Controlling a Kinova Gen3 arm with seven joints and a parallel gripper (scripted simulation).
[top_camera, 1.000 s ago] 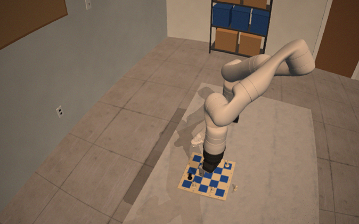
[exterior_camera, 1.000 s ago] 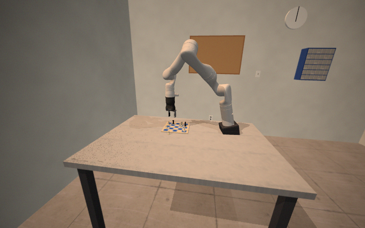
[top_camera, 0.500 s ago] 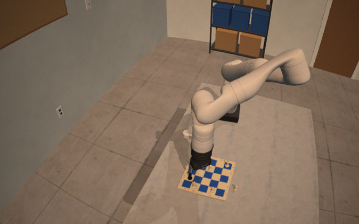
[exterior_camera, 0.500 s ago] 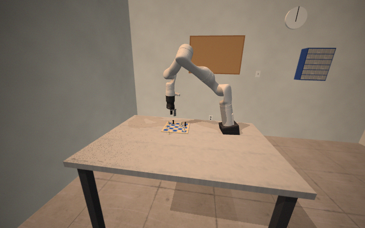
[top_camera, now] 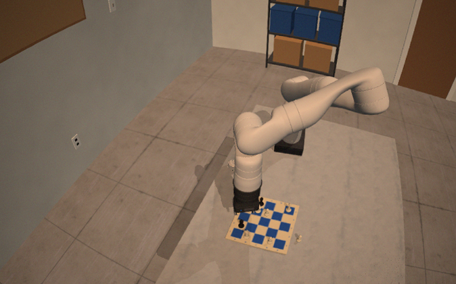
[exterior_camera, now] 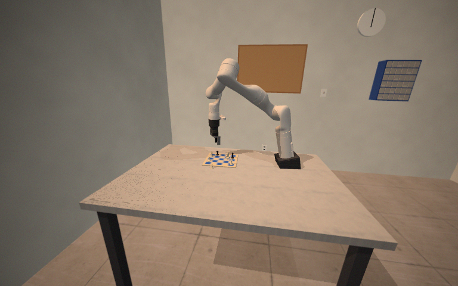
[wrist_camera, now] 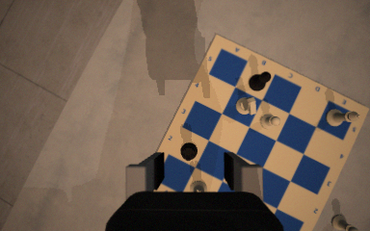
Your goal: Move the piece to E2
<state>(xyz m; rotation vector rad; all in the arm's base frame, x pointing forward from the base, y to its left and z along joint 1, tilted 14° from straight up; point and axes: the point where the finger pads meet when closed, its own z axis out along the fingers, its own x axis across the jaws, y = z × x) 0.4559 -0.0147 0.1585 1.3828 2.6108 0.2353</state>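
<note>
Now: the chessboard 110 mm below my hand, 60 mm to the left of it and 50 mm behind it.
</note>
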